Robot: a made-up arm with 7 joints.
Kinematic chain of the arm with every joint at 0, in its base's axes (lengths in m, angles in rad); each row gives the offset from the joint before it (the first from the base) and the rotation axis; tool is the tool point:
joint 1: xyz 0 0 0 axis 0 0.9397 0.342
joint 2: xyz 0 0 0 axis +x
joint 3: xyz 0 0 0 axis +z
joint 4: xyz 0.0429 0 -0.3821 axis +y
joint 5: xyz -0.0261 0 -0.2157 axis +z
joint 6: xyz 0 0 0 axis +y
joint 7: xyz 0 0 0 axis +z
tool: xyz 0 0 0
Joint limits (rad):
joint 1: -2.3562..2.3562
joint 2: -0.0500..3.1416
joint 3: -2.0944..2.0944
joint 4: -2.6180..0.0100
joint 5: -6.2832..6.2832
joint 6: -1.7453..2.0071
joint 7: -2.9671..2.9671
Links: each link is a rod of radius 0.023 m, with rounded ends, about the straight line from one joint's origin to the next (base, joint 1, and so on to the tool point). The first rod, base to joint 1, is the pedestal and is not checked.
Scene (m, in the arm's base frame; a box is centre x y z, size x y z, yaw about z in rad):
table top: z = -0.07
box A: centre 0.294 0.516 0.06 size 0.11 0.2 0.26 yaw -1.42
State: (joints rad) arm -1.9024 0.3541 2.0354 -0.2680 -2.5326 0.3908 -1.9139
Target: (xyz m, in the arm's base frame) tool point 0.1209 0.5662 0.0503
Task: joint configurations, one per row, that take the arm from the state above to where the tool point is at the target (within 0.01 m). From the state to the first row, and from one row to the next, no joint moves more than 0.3 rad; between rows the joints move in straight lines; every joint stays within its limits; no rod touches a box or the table.
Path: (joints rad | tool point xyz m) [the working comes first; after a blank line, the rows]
Joints at the target: -1.1722 1.3541 2.0944 -0.7795 -2.5326 0.3908 -1.9139
Straight joint move there: touches box A.

1: -1.9495 0.5952 1.9040 -0.3109 -2.6644 0.5455 -1.7437 | 0.5288 0.1469 0.2459
2: -1.9966 0.8363 1.7726 -0.3539 -2.7962 0.7003 -1.5735 | 0.4464 0.2747 0.2936
3: -2.0437 1.0774 1.6413 -0.3968 -2.9280 0.8550 -1.4033 | 0.3356 0.3853 0.3143
4: -2.0908 1.3185 1.5099 -0.4398 -3.0599 1.0097 -1.2331 | 0.2061 0.4718 0.3056
5: -2.1379 1.5596 1.3785 -0.4827 -3.1917 1.1644 -1.0628 | 0.0688 0.5294 0.2682
6: -1.8965 1.5082 1.5575 -0.5569 -3.0269 0.9710 -1.2756 | 0.1019 0.5369 0.2340
7: -1.6551 1.4569 1.7365 -0.6311 -2.8621 0.7776 -1.4884 | 0.1253 0.5472 0.1841
8: -1.4136 1.4055 1.9154 -0.7053 -2.6974 0.5842 -1.7011 | 0.1333 0.5579 0.1213
9: -1.1722 1.3541 2.0944 -0.7795 -2.5326 0.3908 -1.9139 | 0.1209 0.5662 0.0503

